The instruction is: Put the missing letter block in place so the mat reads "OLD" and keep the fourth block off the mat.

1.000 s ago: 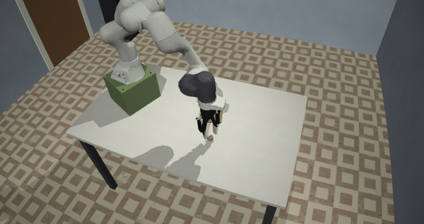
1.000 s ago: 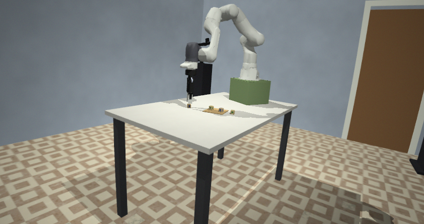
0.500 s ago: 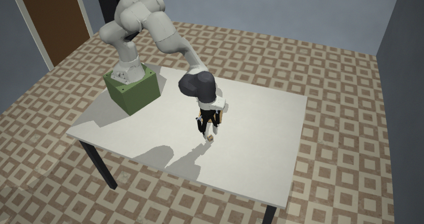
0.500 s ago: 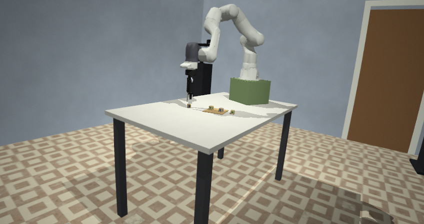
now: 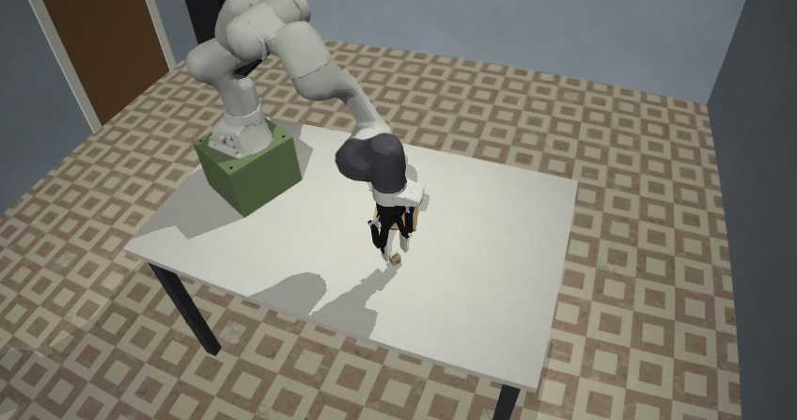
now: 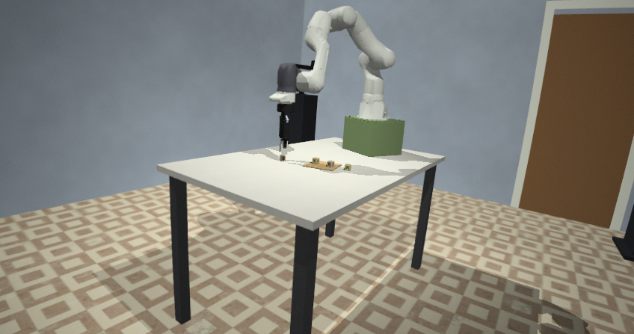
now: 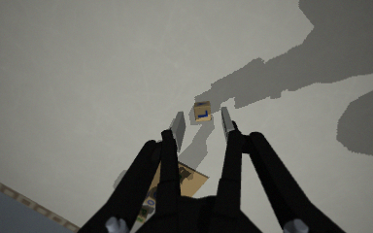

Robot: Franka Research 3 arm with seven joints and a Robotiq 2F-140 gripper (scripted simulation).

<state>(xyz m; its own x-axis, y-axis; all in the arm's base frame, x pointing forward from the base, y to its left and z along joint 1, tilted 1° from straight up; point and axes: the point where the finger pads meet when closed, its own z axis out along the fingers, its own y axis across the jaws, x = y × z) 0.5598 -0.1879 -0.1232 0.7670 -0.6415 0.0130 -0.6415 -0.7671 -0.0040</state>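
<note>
Now: hand 190 mm to the right of the tan mat, 60 mm past it and 60 mm above it.
</note>
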